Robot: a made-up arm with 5 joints.
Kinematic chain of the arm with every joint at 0, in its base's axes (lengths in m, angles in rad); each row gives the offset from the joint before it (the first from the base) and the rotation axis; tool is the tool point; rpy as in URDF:
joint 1: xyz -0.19 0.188 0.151 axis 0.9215 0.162 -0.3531
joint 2: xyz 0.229 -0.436 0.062 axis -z
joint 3: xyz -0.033 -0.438 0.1 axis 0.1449 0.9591 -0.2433
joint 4: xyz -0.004 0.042 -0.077 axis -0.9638 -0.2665 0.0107
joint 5: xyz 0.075 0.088 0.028 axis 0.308 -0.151 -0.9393
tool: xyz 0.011 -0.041 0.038 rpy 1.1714 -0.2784 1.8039
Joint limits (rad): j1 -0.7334..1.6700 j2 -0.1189..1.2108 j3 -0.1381..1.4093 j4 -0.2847..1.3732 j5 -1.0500..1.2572
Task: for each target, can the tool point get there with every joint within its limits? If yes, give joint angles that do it. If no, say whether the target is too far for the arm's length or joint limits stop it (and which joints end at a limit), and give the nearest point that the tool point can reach.
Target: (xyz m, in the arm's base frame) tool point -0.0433 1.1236 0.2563
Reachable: no: joint limits stop it (at a limit: joint 1, joint 2, joint 4, joint 5) | nearest point -0.4744 0.2038 -0.2261 | short by 1.125 m
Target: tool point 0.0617 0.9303 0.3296
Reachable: no: joint limits stop it (at a limit: joint 1, joint 2, joint 3, joint 4, joint 5) | nearest point -0.4731 0.2014 -0.2228 | short by 1.059 m
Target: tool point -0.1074 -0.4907 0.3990
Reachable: yes | joints -0.2190 0.6709 0.7378 0.2974 0.2043
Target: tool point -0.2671 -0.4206 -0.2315
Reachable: yes | joints 0.6960 0.3810 0.8172 1.2409 -0.0675
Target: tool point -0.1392 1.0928 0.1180
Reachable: no: joint limits stop it (at a limit: joint 1, joint 2, joint 4, joint 5) | nearest point -0.4780 0.2098 -0.2358 | short by 1.010 m
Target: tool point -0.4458 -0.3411 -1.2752
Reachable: no: too far | nearest point -0.3177 -0.1083 -0.6621 | short by 0.668 m
